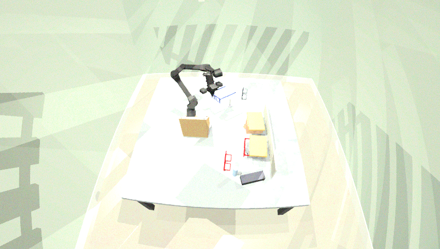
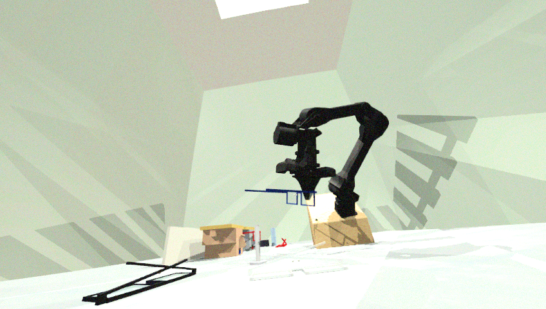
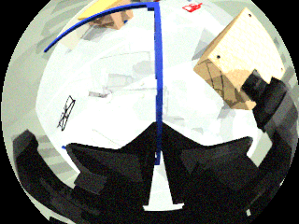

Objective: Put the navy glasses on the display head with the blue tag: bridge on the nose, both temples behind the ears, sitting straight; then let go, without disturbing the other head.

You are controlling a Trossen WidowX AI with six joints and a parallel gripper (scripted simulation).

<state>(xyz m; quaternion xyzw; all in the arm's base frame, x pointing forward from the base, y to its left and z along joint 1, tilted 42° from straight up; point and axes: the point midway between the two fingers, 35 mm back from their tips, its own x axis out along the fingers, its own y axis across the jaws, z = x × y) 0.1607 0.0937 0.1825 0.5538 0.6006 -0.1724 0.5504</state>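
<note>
Right now my gripper tip is 290 mm short of the display head, 240 mm to the left of it and 80 mm above it. Round my gripper tip: pale blue block: 130 mm ahead, 620 mm to the right, 90 mm below; tall panel: 420 mm ahead, 360 mm to the right, 80 mm below; grey post: 150 mm ahead, 30 mm to the left, 120 mm below.
</note>
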